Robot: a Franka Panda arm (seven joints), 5 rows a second.
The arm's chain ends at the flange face. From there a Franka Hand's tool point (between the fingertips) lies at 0.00 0.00 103.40 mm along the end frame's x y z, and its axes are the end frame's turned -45 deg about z.
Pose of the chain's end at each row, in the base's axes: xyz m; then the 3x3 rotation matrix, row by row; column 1 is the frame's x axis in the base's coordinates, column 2 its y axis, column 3 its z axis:
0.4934 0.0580 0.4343; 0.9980 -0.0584 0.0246; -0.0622 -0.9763 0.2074; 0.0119 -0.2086 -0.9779
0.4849 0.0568 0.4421; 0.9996 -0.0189 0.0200; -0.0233 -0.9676 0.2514; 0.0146 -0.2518 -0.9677
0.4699 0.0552 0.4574; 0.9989 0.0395 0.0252; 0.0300 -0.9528 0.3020; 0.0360 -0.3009 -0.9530
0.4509 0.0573 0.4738; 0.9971 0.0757 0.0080; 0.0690 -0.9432 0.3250; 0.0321 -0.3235 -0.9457
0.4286 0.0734 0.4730; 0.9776 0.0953 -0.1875; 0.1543 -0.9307 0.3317; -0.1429 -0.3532 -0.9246
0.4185 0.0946 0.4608; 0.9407 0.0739 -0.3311; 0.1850 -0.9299 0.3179; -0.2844 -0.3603 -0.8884
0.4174 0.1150 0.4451; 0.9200 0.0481 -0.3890; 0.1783 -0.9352 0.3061; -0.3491 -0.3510 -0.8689
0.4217 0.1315 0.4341; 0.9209 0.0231 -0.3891; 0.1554 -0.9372 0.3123; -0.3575 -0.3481 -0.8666
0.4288 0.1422 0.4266; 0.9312 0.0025 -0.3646; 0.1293 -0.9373 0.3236; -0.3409 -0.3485 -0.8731
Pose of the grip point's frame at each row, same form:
0.4959 0.0794 0.3332; 0.7470 0.6644 0.0246; 0.6464 -0.7343 0.2074; 0.1559 -0.1391 -0.9779
0.4870 0.0828 0.3420; 0.7202 0.6935 0.0200; 0.6677 -0.7007 0.2514; 0.1884 -0.1677 -0.9677
0.4725 0.0864 0.3589; 0.6784 0.7343 0.0252; 0.6949 -0.6525 0.3020; 0.2382 -0.1873 -0.9530
0.4517 0.0909 0.3760; 0.6515 0.7586 0.0080; 0.7157 -0.6182 0.3250; 0.2514 -0.2061 -0.9457
0.4092 0.1077 0.3774; 0.6239 0.7587 -0.1875; 0.7672 -0.5490 0.3317; 0.1487 -0.3508 -0.9246
0.3843 0.1275 0.3689; 0.6129 0.7174 -0.3311; 0.7884 -0.5267 0.3179; 0.0537 -0.4559 -0.8884
0.3772 0.1467 0.3553; 0.6165 0.6846 -0.3890; 0.7874 -0.5352 0.3061; 0.0013 -0.4950 -0.8689
0.3815 0.1638 0.3445; 0.6348 0.6675 -0.3891; 0.7726 -0.5528 0.3123; -0.0066 -0.4989 -0.8666
0.3911 0.1757 0.3363; 0.6567 0.6602 -0.3646; 0.7542 -0.5713 0.3236; 0.0054 -0.4875 -0.8731

